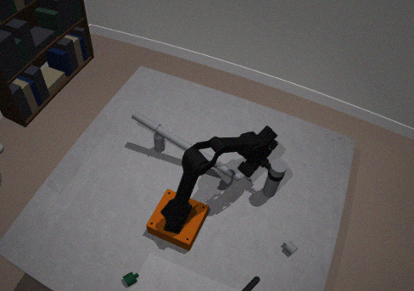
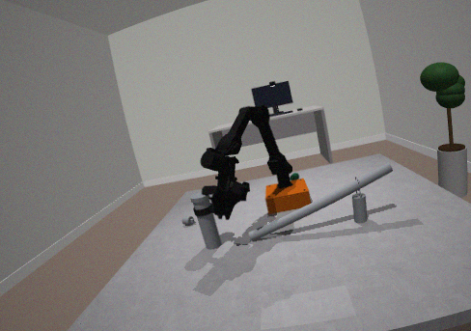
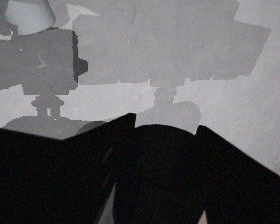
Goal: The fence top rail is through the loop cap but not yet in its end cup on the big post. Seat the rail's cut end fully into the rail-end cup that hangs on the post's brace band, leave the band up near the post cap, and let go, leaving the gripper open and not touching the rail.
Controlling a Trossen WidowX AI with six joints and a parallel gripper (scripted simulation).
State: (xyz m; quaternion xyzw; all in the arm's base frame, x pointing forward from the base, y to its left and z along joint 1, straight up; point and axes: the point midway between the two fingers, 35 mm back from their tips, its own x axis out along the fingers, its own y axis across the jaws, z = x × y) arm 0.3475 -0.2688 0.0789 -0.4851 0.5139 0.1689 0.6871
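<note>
The rail-end cup is 30 mm behind my gripper tip, 30 mm above it and 10 mm to the right of it. Round my gripper tip: small post 470 mm to the left, 30 mm ahead, 20 mm below; then green object 600 mm behind, 370 mm to the left, 100 mm below.
</note>
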